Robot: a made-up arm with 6 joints.
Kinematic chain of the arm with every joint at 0, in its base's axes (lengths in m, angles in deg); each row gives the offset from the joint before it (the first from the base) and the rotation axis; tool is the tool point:
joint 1: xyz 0 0 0.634 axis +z
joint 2: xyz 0.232 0 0 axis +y
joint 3: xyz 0 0 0.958 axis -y
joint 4: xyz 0 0 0.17 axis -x
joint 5: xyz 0.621 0 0 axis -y
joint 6: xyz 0.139 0 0 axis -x
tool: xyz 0 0 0
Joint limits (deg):
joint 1: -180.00..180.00
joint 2: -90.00..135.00
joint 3: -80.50..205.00
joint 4: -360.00..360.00
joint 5: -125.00..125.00
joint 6: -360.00..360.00
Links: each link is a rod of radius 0.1 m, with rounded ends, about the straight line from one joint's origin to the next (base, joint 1, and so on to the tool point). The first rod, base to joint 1, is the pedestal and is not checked.
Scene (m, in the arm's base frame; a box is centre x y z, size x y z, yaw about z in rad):
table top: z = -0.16
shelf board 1: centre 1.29 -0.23 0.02 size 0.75 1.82 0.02 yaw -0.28
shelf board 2: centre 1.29 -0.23 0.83 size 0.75 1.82 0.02 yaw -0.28
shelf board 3: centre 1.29 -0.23 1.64 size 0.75 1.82 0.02 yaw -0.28
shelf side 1: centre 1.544 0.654 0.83 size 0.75 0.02 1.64 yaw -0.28
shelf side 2: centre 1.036 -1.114 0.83 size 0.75 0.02 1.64 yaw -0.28
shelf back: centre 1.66 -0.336 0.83 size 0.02 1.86 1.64 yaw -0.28
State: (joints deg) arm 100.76 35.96 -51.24 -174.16 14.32 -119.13
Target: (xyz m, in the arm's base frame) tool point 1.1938 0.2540 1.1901
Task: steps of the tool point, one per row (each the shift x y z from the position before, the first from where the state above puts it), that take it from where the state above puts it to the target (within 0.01 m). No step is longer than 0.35 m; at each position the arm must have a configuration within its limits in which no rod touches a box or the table.
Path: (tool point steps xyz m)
1: 0.2528 0.0796 0.0598
2: 0.2790 0.0026 0.0728
3: 0.2793 -0.0828 0.0848
4: 0.2503 -0.1669 0.0954
5: 0.1942 -0.2392 0.1044
6: 0.1153 -0.2902 0.1117

